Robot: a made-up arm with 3 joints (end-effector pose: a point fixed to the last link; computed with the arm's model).
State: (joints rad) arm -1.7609 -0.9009 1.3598
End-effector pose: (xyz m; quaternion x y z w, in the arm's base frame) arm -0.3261 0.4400 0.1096 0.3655 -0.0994 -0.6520 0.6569
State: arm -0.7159 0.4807 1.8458
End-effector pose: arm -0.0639 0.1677 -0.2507 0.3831 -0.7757 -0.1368 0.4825
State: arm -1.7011 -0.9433 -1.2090
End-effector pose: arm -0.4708 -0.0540 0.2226 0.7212 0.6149 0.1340 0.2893
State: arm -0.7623 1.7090 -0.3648
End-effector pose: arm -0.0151 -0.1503 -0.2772 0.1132 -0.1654 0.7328 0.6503
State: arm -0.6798 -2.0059 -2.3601
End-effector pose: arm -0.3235 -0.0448 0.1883 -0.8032 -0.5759 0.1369 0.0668
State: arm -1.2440 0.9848 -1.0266
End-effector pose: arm -0.2612 -0.1164 -0.2393 0.2586 0.1117 0.5868 0.7591
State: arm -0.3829 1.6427 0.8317
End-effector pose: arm -0.0517 -0.0269 -0.3626 0.4089 -0.3976 0.6051 0.5555
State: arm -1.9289 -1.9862 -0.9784
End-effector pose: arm -0.1886 -0.1032 0.4105 -0.6204 -0.7539 0.2105 0.0488
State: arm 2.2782 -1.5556 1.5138
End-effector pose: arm -0.3303 -0.3017 0.4003 0.6720 0.6680 -0.2309 0.2209
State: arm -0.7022 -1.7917 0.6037
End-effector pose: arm -0.2745 0.4364 -0.0445 -0.0128 0.0820 -0.7639 0.6400
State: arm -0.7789 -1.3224 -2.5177
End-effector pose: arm -0.3134 -0.1297 0.0802 0.6326 0.7665 0.1109 0.0022
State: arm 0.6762 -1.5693 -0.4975
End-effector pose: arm -0.3308 0.1812 -0.2149 -0.0634 -0.0628 -0.7038 0.7047
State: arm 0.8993 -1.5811 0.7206
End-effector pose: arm -0.3281 -0.2051 -0.2984 -0.5118 -0.5124 -0.4912 0.4839
